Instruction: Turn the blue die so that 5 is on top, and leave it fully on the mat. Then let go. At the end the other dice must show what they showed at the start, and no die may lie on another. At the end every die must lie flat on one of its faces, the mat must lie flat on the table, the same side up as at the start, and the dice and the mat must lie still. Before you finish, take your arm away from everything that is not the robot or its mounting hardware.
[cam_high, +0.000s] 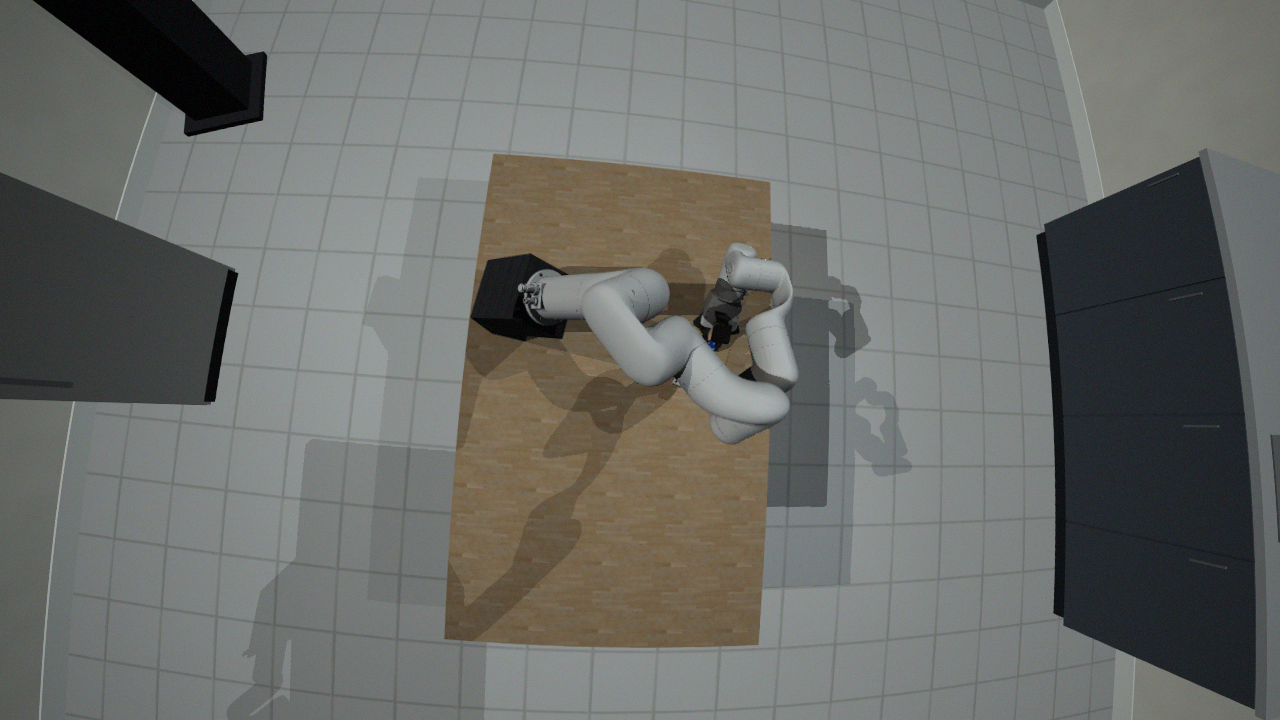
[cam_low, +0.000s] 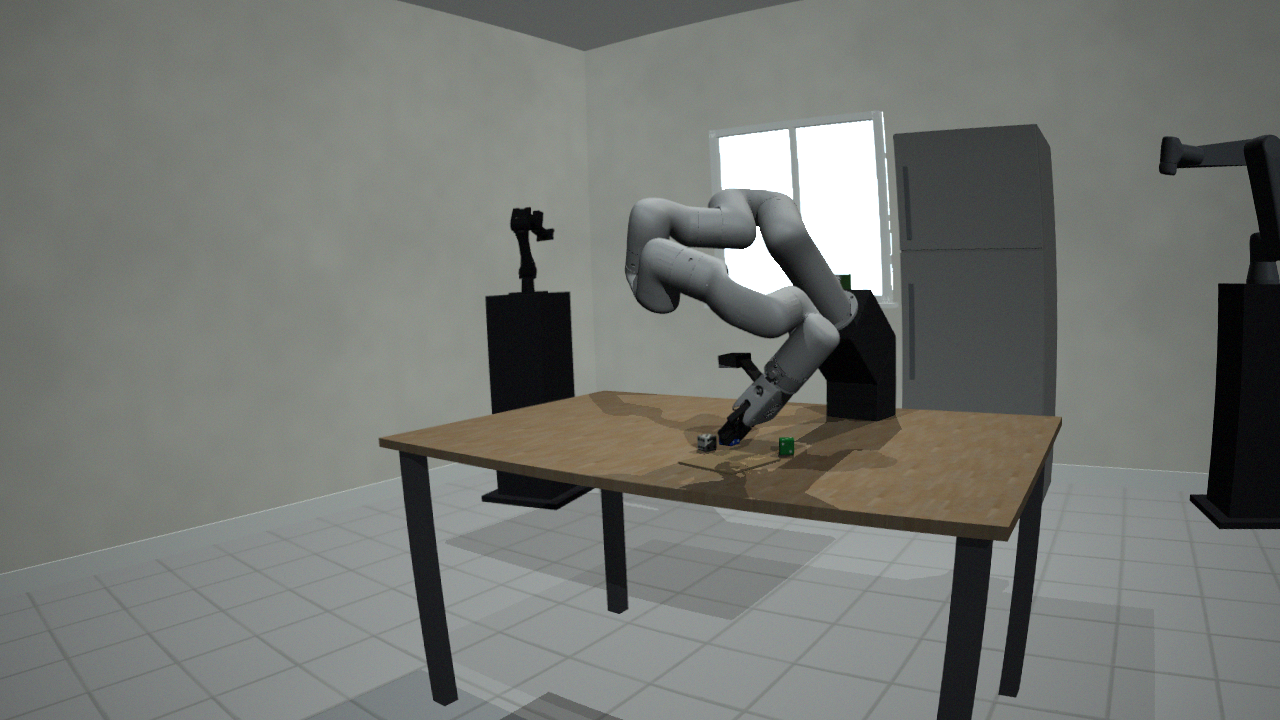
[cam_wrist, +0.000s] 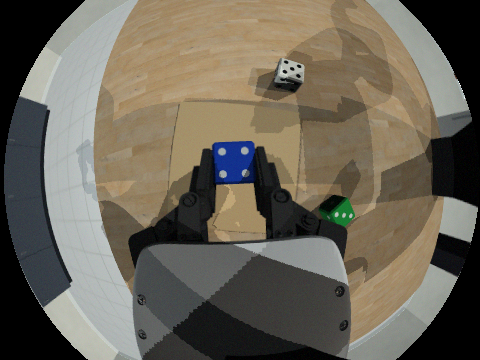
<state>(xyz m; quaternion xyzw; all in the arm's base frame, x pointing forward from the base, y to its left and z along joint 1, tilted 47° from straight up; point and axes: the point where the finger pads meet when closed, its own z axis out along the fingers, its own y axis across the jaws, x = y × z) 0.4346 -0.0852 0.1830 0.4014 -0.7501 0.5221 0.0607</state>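
My gripper is now 1 cm to the left of the tan mat and 6 cm above it. The rest, counted from my hand: white die (10 cm behind, 9 cm to the right, 5 cm below); green die (9 cm behind, 8 cm to the left, 5 cm below); blue die (1 cm to the right, 1 cm below).
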